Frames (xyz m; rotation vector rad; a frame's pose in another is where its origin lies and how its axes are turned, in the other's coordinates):
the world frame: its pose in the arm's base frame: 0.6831 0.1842 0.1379 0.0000 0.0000 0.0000
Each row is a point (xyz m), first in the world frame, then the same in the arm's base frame.
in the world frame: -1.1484 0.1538 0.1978
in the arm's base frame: -0.4653 0.3380 0.3357
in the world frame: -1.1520 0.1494 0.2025
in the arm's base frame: -0.4689 0.3336 0.3404
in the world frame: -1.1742 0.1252 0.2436
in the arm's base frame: -0.4911 0.3094 0.3815
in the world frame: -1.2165 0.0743 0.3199
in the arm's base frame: -0.5334 0.2585 0.4578
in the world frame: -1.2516 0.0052 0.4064
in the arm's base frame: -0.5685 0.1894 0.5443
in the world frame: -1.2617 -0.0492 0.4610
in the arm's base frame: -0.5786 0.1350 0.5989
